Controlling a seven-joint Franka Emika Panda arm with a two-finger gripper.
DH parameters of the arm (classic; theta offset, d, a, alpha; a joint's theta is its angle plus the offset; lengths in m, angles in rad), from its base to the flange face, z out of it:
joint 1: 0 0.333 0 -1.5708
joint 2: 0 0 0 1.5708
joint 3: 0 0.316 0.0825 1.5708
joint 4: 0 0 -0.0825 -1.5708
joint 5: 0 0.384 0 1.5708
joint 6: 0 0 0.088 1.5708
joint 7: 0 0.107 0 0
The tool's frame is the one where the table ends.
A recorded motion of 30 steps. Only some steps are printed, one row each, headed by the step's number.
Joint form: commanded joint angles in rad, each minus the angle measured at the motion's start. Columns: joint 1, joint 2, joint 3, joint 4, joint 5, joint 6, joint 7.
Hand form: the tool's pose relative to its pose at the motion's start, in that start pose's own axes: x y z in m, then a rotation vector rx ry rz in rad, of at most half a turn. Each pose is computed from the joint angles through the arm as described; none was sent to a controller.
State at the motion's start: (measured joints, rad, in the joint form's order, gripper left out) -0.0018 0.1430 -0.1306 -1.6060 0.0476 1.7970 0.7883
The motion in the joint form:
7: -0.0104 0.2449 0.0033 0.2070 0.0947 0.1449 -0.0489
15: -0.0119 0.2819 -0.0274 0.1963 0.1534 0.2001 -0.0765
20: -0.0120 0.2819 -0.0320 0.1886 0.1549 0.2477 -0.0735
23: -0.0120 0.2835 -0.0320 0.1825 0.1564 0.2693 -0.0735
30: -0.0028 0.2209 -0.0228 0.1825 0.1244 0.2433 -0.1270
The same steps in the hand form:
7: 0.0476 -0.0619 0.0470 0.1191 0.0372 -0.0217
15: 0.0653 -0.0569 0.0710 0.1510 0.0256 0.0039
20: 0.0704 -0.0566 0.0697 0.1764 0.0572 0.0149
23: 0.0718 -0.0571 0.0716 0.1859 0.0675 0.0174
30: 0.0569 -0.0569 0.0311 0.1972 0.1054 -0.0690

